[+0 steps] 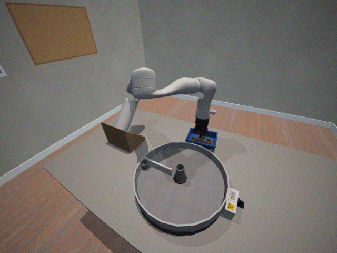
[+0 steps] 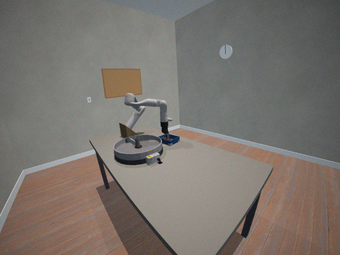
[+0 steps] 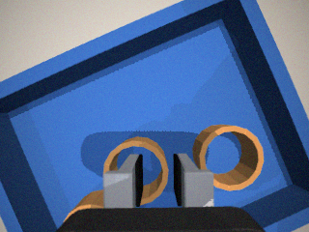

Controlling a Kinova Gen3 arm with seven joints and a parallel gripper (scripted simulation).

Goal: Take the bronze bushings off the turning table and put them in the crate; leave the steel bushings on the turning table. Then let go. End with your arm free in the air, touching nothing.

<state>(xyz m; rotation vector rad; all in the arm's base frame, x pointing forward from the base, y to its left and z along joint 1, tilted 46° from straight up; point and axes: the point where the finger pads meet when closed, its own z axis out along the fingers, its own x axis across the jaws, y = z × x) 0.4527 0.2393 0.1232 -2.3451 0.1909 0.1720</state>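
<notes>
My gripper is now 1 cm to the right of the blue crate and 3 cm above it. The rest, counted from my hand: round grey turning table 2 cm ahead, 33 cm to the right, 1 cm below.
</notes>
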